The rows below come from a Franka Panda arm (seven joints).
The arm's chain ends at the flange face. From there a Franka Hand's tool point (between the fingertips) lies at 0.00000 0.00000 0.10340 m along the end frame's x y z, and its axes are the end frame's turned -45 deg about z.
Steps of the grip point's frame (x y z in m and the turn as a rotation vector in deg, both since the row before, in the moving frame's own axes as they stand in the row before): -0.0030, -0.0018, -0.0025, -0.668, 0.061, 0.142; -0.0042, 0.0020, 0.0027, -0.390, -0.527, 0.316; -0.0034, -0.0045, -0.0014, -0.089, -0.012, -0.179; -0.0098, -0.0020, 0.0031, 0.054, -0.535, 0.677; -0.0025, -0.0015, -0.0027, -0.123, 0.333, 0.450; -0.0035, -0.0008, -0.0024, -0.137, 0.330, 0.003; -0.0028, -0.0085, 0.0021, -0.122, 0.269, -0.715
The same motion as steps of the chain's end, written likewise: -0.0043, 0.0001, -0.0025, -0.429, 0.515, 0.142; -0.0014, 0.0032, 0.0027, -0.648, -0.097, 0.316; -0.0057, -0.0009, -0.0014, -0.071, 0.054, -0.179; -0.0076, 0.0049, 0.0031, -0.340, -0.416, 0.677; -0.0034, 0.0010, -0.0027, 0.148, 0.322, 0.450; -0.0036, 0.0022, -0.0024, 0.136, 0.330, 0.003; -0.0085, -0.0038, 0.0021, 0.104, 0.276, -0.715
